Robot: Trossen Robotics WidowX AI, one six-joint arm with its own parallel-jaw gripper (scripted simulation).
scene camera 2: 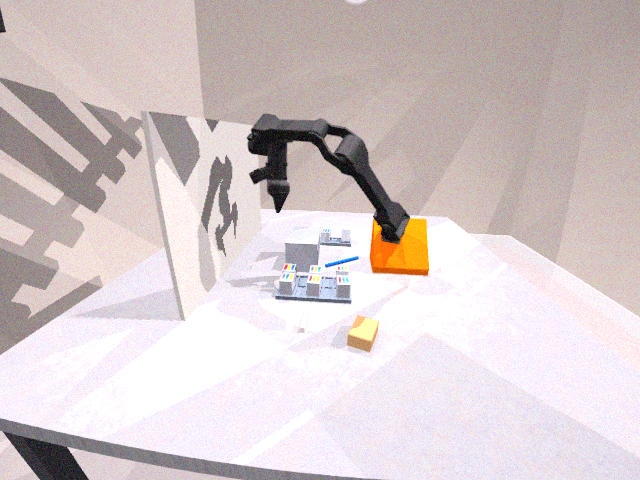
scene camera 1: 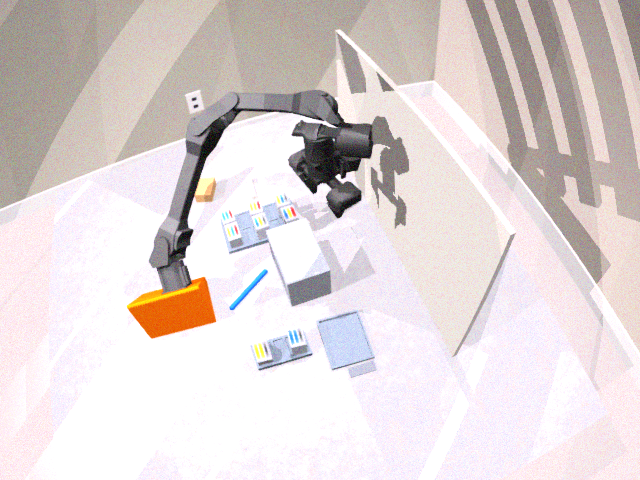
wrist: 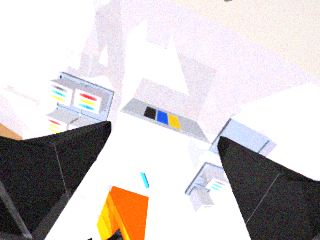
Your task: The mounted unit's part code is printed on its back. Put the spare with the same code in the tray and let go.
my gripper: scene camera 2 277, 208; scene camera 1; wrist
same spot on flat tray: (wrist: 233, 130) = (scene camera 1: 351, 322)
same spot on my gripper: (scene camera 1: 304, 178) = (wrist: 60, 202)
